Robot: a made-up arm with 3 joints. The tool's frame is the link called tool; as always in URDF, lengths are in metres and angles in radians.
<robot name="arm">
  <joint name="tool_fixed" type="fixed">
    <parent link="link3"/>
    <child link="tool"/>
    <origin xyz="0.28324 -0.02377 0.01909" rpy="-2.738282 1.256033 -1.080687"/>
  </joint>
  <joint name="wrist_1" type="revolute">
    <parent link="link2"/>
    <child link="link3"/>
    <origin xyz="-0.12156 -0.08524 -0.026" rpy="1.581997 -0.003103 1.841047"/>
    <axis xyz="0 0 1"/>
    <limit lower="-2.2" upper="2.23" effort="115" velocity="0.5"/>
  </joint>
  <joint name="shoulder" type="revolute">
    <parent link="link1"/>
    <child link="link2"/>
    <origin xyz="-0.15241 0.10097 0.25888" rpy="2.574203 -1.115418 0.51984"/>
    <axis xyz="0 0 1"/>
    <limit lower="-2.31" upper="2.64" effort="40" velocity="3.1"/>
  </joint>
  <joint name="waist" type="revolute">
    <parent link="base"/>
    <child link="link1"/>
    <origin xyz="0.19 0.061 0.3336" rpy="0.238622 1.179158 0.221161"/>
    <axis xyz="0 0 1"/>
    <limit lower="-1.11" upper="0.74" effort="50" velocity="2.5"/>
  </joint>
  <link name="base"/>
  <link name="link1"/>
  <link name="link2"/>
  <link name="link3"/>
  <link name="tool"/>
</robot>
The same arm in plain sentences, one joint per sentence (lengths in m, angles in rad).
The arm has three revolute joints in a row. What follows holds with every joint at zero, and every direction is one of the base frame's. The first joint is mounted 0.19 m along +x and 0.061 m along +y and 0.3336 m along +z from the base frame's origin and turns about the direction (0.92807, -0.033599, 0.370888), from -1.11 to 0.74 rad. The second joint is mounted 0.1835 m along +x and 0.0791 m along +y and 0.246 m along +z from the first joint and turns about -z, from -2.31 to 2.64 rad. The third joint is mounted 0.1373 m along -x and 0.0565 m along +y and 0.026 m along +z from the second joint and turns about the direction (0.998731, -0.049102, 0.0112), from -2.2 to 2.23 rad. The tool frame, which is the frame that the pose is given for, is mounted 0.0049 m along +x and 0.2839 m along -y and 0.0231 m along +z from the third joint; its axes are the base frame's turned by roll 3.0322, pitch -0.2651 and yaw -3.0382 rad (as in URDF: about the fixed x, then y, then z).
